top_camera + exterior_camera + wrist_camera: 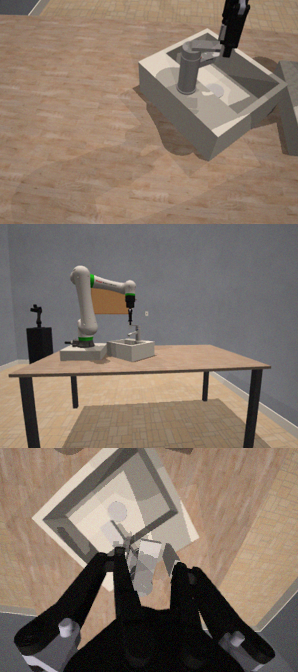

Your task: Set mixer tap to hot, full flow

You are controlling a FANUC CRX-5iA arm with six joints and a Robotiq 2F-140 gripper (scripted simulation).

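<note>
My hand is 30 mm short of the flat lever. Round my hand: sink basin (240 mm below, 80 mm to the right); grey mixer tap (50 mm below, 50 mm ahead, 10 mm to the right).
</note>
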